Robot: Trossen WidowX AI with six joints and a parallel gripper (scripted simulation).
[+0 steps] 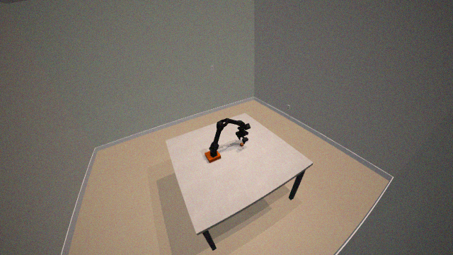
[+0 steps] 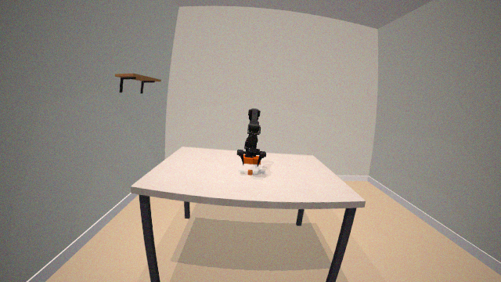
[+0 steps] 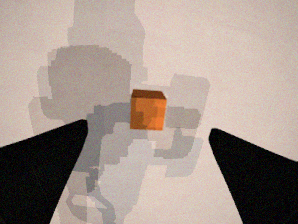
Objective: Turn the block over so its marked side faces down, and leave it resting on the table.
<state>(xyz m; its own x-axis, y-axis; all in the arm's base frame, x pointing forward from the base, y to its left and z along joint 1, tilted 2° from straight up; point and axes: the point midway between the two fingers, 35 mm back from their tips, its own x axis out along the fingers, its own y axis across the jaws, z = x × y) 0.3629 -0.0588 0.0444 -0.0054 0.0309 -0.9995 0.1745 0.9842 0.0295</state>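
The orange block is 4 cm below my gripper tip and 1 cm behind it.
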